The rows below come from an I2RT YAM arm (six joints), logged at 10 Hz.
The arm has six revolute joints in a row. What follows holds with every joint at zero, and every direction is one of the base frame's. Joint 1 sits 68 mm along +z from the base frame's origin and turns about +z. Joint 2 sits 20 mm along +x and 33.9 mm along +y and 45.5 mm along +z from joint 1 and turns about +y. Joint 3 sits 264 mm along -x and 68.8 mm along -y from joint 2 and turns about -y. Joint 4 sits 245 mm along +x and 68.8 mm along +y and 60 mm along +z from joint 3 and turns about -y. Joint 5 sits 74 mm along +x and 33.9 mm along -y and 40.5 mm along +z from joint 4 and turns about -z. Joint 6 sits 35.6 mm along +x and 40.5 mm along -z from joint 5 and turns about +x. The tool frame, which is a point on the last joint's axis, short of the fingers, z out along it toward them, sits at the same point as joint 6; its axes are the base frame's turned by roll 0, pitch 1.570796 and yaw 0 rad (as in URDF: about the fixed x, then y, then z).
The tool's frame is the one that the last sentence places.
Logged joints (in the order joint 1, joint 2, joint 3, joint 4, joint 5, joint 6), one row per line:
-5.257 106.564 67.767 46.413 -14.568 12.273
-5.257 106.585 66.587 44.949 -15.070 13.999
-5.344 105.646 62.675 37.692 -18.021 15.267
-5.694 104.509 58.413 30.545 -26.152 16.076
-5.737 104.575 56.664 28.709 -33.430 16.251
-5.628 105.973 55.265 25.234 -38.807 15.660
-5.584 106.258 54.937 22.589 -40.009 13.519
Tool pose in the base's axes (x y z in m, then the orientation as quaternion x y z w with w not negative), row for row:
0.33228 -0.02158 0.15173 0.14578 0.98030 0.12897 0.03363
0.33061 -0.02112 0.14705 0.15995 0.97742 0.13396 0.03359
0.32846 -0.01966 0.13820 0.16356 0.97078 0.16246 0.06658
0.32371 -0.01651 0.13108 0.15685 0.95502 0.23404 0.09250
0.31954 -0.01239 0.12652 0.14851 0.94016 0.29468 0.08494
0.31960 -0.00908 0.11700 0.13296 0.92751 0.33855 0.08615
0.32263 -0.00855 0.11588 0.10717 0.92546 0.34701 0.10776
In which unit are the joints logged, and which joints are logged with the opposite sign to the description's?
The joints are logged in degrees. Opposite sign: joint 4.
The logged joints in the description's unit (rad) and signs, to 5 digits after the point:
-0.09175 1.85989 1.18276 -0.81006 -0.25426 0.21420
-0.09175 1.86026 1.16216 -0.78451 -0.26302 0.24433
-0.09327 1.84387 1.09389 -0.65785 -0.31453 0.26646
-0.09938 1.82403 1.01950 -0.53311 -0.45644 0.28058
-0.10013 1.82518 0.98897 -0.50107 -0.58346 0.28363
-0.09823 1.84958 0.96456 -0.44042 -0.67731 0.27332
-0.09746 1.85455 0.95883 -0.39425 -0.69829 0.23595

